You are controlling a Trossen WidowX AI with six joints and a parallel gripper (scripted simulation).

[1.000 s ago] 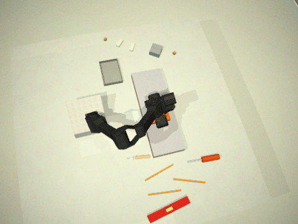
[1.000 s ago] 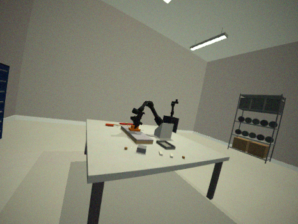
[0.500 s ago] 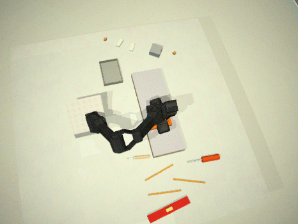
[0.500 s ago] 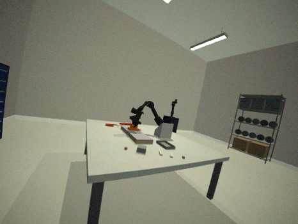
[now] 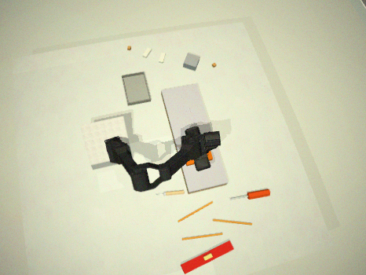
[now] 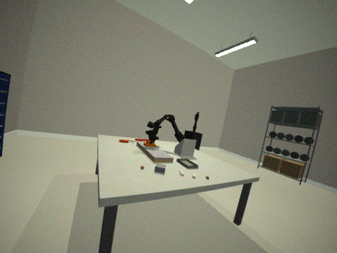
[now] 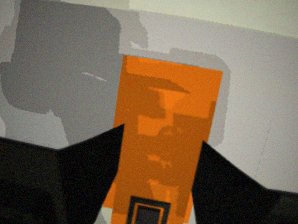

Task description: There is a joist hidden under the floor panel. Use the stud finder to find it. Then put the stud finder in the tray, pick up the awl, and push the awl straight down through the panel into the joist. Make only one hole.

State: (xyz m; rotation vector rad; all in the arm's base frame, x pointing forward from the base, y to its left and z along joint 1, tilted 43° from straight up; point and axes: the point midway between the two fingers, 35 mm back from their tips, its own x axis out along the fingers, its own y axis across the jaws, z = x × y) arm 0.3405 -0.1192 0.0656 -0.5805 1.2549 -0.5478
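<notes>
My gripper tip is now 40 mm past the small light and 30 mm below it. Round my gripper tip: awl (190 mm behind, 110 mm to the right, 60 mm below); red level (420 mm to the right, 120 mm behind, 50 mm below); orange stud finder (20 mm behind, 20 mm above).
</notes>
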